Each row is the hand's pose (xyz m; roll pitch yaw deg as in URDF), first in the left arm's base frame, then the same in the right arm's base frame.
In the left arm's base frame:
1: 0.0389 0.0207 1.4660 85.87 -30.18 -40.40
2: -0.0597 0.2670 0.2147 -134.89 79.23 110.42
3: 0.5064 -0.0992 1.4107 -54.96 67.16 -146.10
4: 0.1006 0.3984 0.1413 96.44 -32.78 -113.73
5: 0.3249 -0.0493 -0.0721 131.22 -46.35 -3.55
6: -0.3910 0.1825 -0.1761 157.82 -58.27 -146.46
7: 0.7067 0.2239 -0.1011 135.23 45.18 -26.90
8: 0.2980 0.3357 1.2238 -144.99 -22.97 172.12
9: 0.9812 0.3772 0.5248 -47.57 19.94 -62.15
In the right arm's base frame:
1: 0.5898 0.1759 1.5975 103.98 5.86 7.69
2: -0.3750 0.4665 0.8095 -134.53 39.23 162.88
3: 0.8751 0.5008 1.3761 -130.32 49.67 -161.27
4: -0.4107 0.6830 0.7955 69.61 -1.70 -53.20
5: -0.1623 0.6595 0.3118 170.30 -21.77 25.58
6: -0.7431 0.2239 0.5352 107.64 -35.26 -55.94
7: -0.1347 1.1259 0.3663 -159.86 61.49 79.76
8: 0.3965 0.6055 1.5419 171.06 -35.69 -113.25
9: 0.3077 1.3158 0.8751 -38.71 59.43 -4.00

